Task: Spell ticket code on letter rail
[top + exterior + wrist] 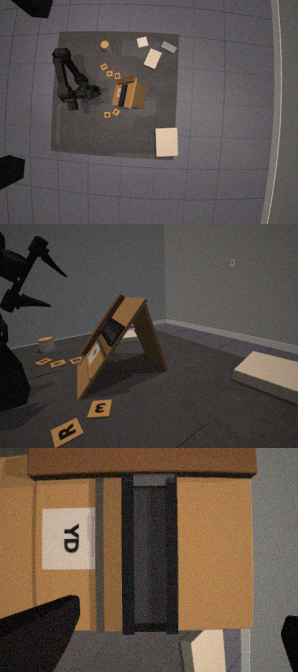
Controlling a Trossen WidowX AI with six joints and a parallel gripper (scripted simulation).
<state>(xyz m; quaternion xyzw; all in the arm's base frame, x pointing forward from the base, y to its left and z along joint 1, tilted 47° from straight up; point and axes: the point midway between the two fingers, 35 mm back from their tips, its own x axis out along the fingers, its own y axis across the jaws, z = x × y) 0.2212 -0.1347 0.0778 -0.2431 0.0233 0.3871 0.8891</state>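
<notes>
The letter tile d lies 1 cm behind my gripper tip, 23 cm to the left of it and 30 cm below it. The rest, counted from my gripper tip: white ticket 7 cm ahead, 5 cm to the left, 21 cm below; then small round pot 17 cm behind, 50 cm to the left, 27 cm below; then letter tile 5 cm ahead, 13 cm to the right, 30 cm below.
</notes>
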